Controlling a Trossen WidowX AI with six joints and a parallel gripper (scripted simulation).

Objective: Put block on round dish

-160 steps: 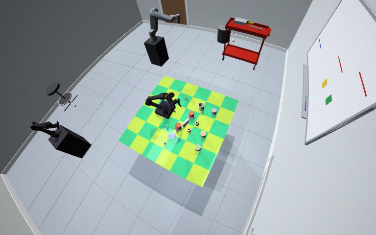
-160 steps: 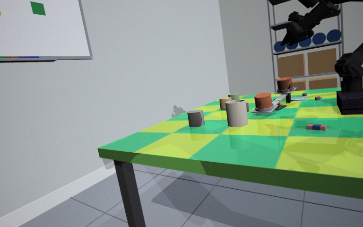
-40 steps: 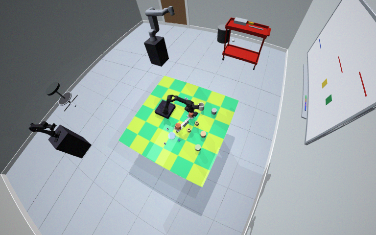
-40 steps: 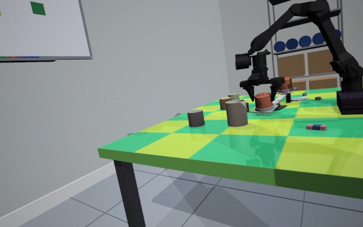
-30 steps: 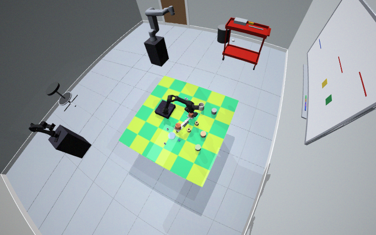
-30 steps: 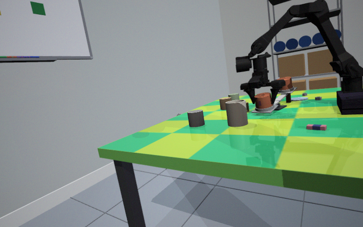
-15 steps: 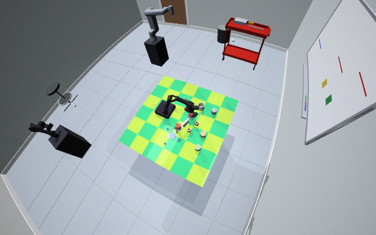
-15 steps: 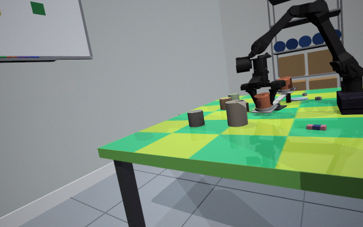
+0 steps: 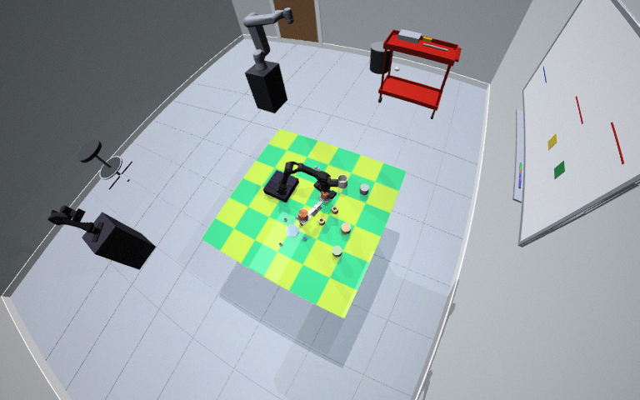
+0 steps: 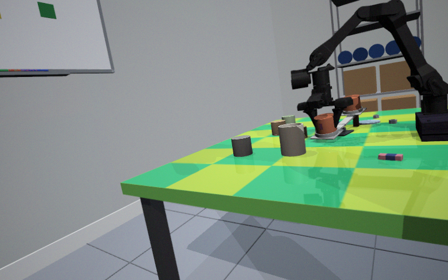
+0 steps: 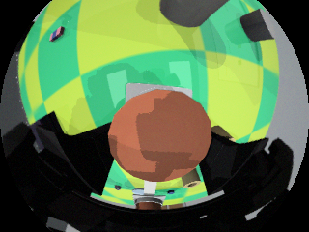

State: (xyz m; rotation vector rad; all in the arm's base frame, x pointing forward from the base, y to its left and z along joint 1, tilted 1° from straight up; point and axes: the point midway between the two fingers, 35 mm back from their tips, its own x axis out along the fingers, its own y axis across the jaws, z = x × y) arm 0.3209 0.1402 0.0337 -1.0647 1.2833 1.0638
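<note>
The grey-green block is 10 mm below my gripper tip. From my gripper tip the other things lie so: beige cup: 170 mm to the left, 60 mm ahead, 10 mm below; grey cylinder: 270 mm ahead, 190 mm to the left, 10 mm below; pink-and-blue block: 220 mm to the left, 210 mm behind, 40 mm below.
</note>
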